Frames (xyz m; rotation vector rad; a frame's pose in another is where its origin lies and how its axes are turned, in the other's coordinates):
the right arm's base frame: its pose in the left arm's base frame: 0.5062 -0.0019 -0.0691 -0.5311 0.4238 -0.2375
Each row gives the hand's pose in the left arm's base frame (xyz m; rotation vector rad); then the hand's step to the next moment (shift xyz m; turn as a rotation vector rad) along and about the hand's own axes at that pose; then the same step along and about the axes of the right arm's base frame.
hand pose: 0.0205 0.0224 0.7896 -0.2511 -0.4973 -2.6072
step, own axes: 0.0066 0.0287 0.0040 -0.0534 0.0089 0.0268
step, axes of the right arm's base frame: 0.0109 -0.0274 0.0038 0.0346 0.0198 0.0454
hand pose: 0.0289 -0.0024 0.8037 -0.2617 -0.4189 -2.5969
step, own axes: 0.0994 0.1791 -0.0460 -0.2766 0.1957 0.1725
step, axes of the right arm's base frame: 0.0581 -0.1888 -0.0710 0.2631 -0.0200 0.2737
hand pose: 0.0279 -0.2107 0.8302 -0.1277 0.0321 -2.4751
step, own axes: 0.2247 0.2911 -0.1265 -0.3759 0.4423 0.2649
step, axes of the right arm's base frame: 0.1513 -0.2444 -0.2619 0.4946 -0.1422 0.3772
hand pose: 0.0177 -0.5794 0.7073 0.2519 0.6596 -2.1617
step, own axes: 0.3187 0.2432 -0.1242 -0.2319 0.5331 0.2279
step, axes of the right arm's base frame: 0.1785 -0.0577 -0.3754 0.5555 -0.1827 0.2190
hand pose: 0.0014 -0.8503 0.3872 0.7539 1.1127 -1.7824
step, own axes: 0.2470 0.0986 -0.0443 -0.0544 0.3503 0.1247
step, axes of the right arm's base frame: 0.0940 0.0793 -0.2399 0.3626 -0.0859 0.0488
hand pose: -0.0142 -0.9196 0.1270 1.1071 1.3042 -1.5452
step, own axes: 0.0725 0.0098 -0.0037 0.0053 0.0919 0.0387
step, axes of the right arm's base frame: 0.0143 0.0368 -0.0617 0.0977 -0.0191 -0.0072
